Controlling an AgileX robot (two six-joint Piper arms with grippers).
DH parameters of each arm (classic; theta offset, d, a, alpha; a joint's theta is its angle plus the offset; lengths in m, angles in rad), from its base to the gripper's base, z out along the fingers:
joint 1: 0 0.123 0 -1.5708
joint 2: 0.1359 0 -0.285 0
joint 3: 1.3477 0 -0.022 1.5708
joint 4: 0 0.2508 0 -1.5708
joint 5: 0 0 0.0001 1.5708
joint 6: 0 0.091 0 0
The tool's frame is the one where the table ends.
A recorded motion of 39 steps. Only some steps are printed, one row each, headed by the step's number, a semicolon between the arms.
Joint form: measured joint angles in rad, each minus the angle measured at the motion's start. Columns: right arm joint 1, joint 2, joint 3, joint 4, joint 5, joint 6; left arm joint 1, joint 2, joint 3, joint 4, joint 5, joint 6.
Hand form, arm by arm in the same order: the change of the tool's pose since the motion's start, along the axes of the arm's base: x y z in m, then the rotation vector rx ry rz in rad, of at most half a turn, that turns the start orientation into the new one. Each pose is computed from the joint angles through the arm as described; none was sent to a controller.
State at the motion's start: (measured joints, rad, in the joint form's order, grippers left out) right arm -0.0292 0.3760 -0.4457 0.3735 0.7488 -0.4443; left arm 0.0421 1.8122 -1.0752 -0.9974 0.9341 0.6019
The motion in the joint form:
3: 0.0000 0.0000 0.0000 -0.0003 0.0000 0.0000; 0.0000 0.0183 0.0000 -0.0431 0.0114 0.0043
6: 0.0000 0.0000 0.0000 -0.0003 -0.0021 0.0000; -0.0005 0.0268 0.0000 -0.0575 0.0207 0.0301
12: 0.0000 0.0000 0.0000 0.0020 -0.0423 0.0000; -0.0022 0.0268 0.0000 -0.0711 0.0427 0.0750
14: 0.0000 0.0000 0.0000 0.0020 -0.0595 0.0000; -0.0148 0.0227 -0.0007 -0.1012 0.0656 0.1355
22: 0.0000 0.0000 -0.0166 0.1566 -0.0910 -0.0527; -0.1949 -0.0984 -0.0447 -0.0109 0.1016 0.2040
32: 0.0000 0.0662 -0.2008 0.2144 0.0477 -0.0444; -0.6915 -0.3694 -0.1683 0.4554 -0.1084 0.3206
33: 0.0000 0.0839 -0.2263 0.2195 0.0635 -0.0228; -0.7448 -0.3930 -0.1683 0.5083 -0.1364 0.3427
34: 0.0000 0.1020 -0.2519 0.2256 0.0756 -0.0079; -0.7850 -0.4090 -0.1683 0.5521 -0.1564 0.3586
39: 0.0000 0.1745 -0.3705 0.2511 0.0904 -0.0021; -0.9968 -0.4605 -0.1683 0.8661 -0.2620 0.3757
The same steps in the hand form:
3: 0.0000 0.0000 0.0000 -0.0003 0.0000 0.0000; 0.0021 -0.0021 -0.0038 -0.0400 0.0197 0.0157
6: 0.0001 -0.0001 0.0001 -0.0002 -0.0019 -0.0008; 0.0025 -0.0032 -0.0057 -0.0507 0.0146 0.0001
12: 0.0021 -0.0010 0.0031 0.0032 -0.0395 -0.0150; 0.0014 -0.0053 -0.0044 -0.0635 -0.0066 -0.0387
14: 0.0029 -0.0015 0.0043 0.0038 -0.0555 -0.0212; 0.0002 -0.0117 -0.0006 -0.0865 -0.0450 -0.0887
22: 0.0035 0.0054 0.0158 0.1128 -0.1167 0.0102; -0.0245 -0.0682 0.0461 -0.0242 -0.2316 -0.3982
32: 0.0014 0.0135 0.0614 0.1639 -0.1110 0.0890; -0.1142 -0.1669 0.1485 0.3405 -0.9467 -0.9836
33: 0.0030 0.0142 0.0671 0.1853 -0.0985 0.0886; -0.1260 -0.1735 0.1554 0.3735 -1.0316 -1.0396
34: 0.0048 0.0149 0.0730 0.2022 -0.0909 0.0898; -0.1346 -0.1780 0.1600 0.4002 -1.0955 -1.0826
39: 0.0131 0.0166 0.1034 0.2267 -0.1228 0.1062; -0.1734 -0.1998 0.1766 0.5807 -1.4180 -1.2830

